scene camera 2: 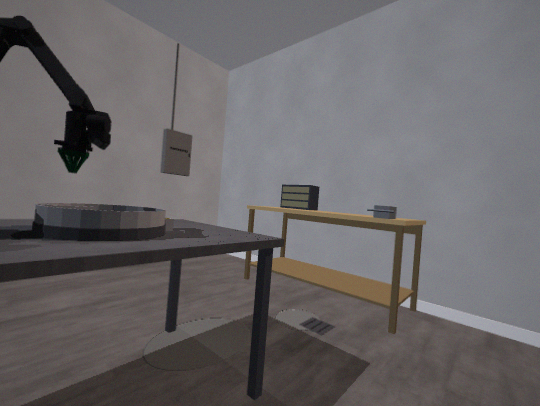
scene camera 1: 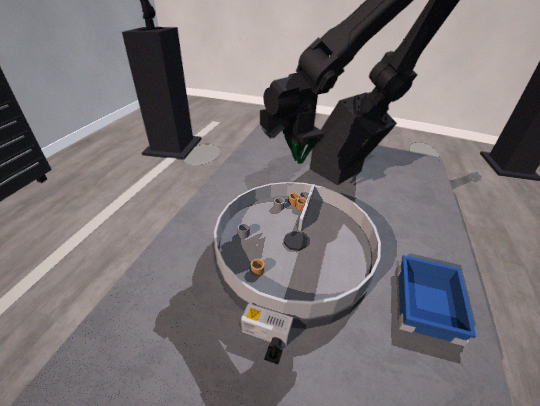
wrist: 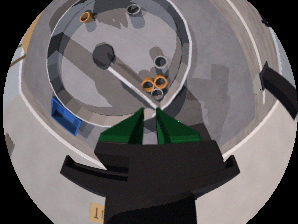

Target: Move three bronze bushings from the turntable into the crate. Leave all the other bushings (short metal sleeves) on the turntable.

Scene:
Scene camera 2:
my gripper: 72, 172
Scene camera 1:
my gripper: 298, 161
round turntable: 336, 257
blue crate: 437, 293
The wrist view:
my gripper: 150, 111
round turntable: 85, 51

